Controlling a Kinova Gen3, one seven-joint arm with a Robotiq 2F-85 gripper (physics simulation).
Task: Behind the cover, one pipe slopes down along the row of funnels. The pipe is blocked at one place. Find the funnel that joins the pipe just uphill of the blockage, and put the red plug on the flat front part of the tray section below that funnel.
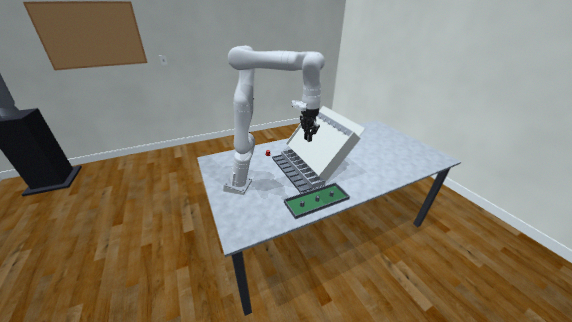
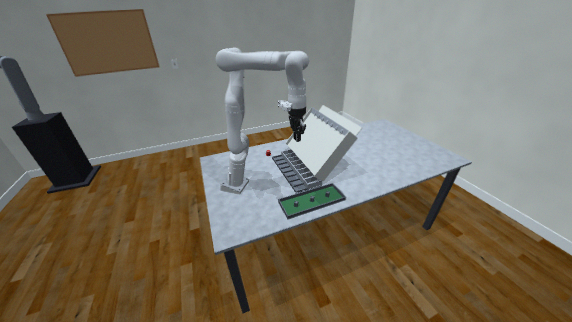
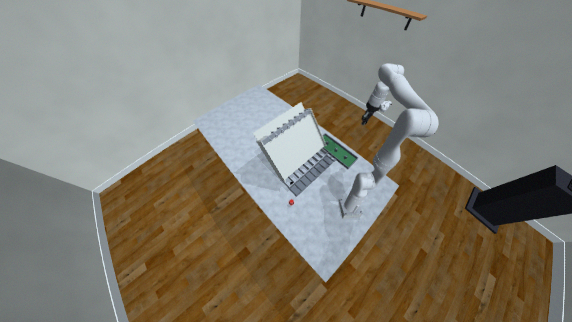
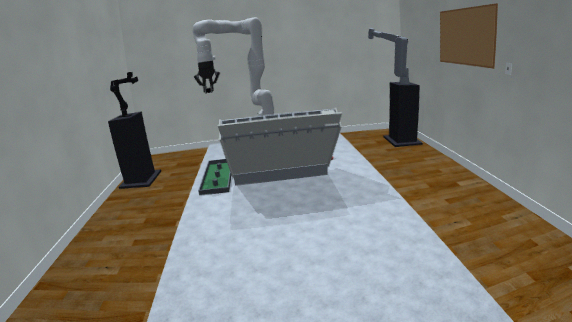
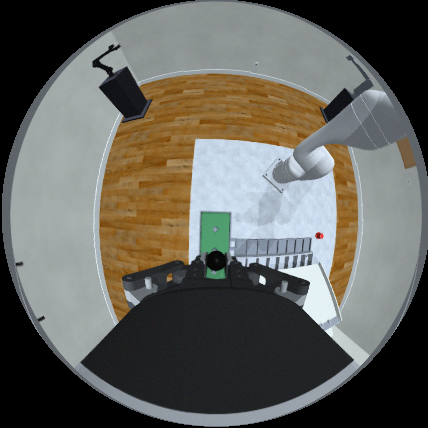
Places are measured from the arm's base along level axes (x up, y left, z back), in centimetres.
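Where they show: gripper, fingertip midpoint: (image 1: 307, 140) (image 2: 296, 140) (image 3: 363, 123) (image 4: 209, 93) (image 5: 215, 258); arm's base, origin of the base link: (image 1: 238, 181) (image 2: 235, 181) (image 3: 350, 205) (image 5: 280, 173).
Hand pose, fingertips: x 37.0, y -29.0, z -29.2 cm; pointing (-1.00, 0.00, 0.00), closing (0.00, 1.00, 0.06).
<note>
Things, the pixels of their top centre, and the offset from my fingertips. "*": a spot on its surface instead.
- black ball, middle of its top: (image 5: 215, 264) dz +0.3, dx +2.6, dy +0.0 cm
- red plug, middle of its top: (image 5: 321, 235) (image 3: 291, 201) (image 1: 268, 150) (image 2: 268, 150) dz +0.2, dx -37.0, dy +58.1 cm
- grey sectioned tray, surface spot: (image 5: 272, 247) (image 1: 292, 173) * dz -6.9, dx -40.3, dy +28.6 cm
My gripper (image 1: 309, 138) (image 2: 298, 138) (image 3: 364, 122) (image 4: 208, 90) is shut on a black ball (image 5: 216, 260), high above the green tray. The red plug (image 1: 268, 153) (image 2: 268, 153) (image 3: 291, 202) (image 5: 319, 235) stands on the table beyond the far end of the grey sectioned tray (image 1: 292, 172) (image 3: 314, 176) (image 5: 272, 247). The slanted white cover (image 1: 320, 145) (image 2: 316, 145) (image 3: 295, 150) rises behind that tray. Small grey funnels (image 3: 287, 129) line its upper edge. The pipe's course and its blockage are hidden from the front.
The green tray (image 1: 310, 206) (image 2: 304, 206) (image 4: 206, 184) (image 5: 215, 220) with three small posts lies beside the sectioned tray's near end. The arm's base (image 1: 237, 186) (image 3: 351, 212) stands on the table in front of the sections. Black pedestals (image 4: 131, 150) (image 4: 404, 115) stand on the floor beyond the table.
</note>
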